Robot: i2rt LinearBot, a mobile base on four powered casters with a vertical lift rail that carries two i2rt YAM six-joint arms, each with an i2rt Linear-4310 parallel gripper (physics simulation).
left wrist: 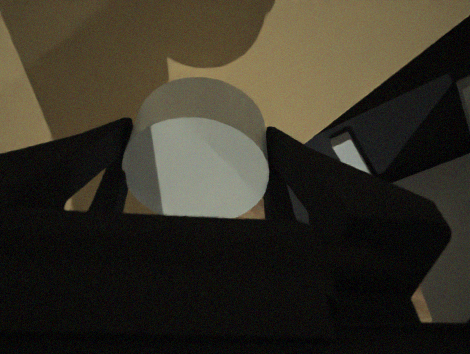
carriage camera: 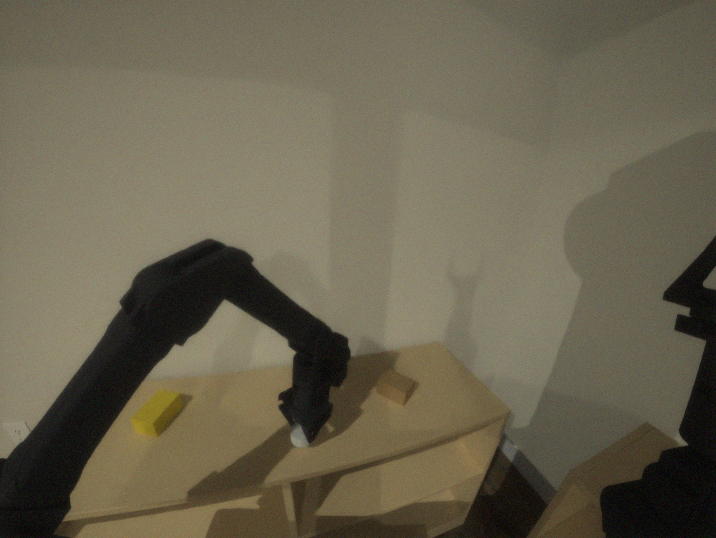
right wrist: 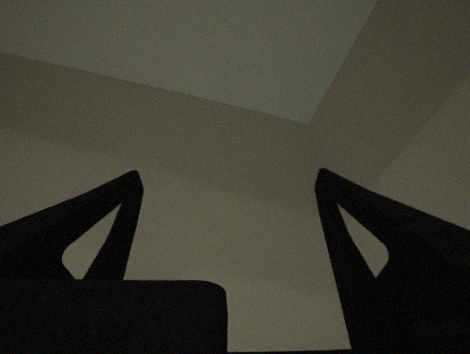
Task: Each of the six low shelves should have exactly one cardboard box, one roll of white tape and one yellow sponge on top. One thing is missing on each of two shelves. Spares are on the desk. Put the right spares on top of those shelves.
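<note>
My left gripper (carriage camera: pixel 303 430) (left wrist: pixel 200 137) is shut on a roll of white tape (carriage camera: pixel 298 436) (left wrist: pixel 210 167), with a finger on each side of it. The roll is at or low over the wooden top of a low shelf (carriage camera: pixel 231 462), between a yellow sponge (carriage camera: pixel 157 411) on the left and a cardboard box (carriage camera: pixel 395 387) on the right. I cannot tell if the roll touches the top. My right gripper (right wrist: pixel 228 178) is open and empty, up in the air; part of it shows at the right edge of the carriage view. The desk with the spares is not identifiable.
A wall stands behind the shelf, with a room corner to its right. Part of another wooden shelf (carriage camera: pixel 639 442) shows at the lower right, past a gap of dark floor (carriage camera: pixel 506 491). My right arm (carriage camera: pixel 697 393) stands at the right edge. Arm shadows fall across the shelf top.
</note>
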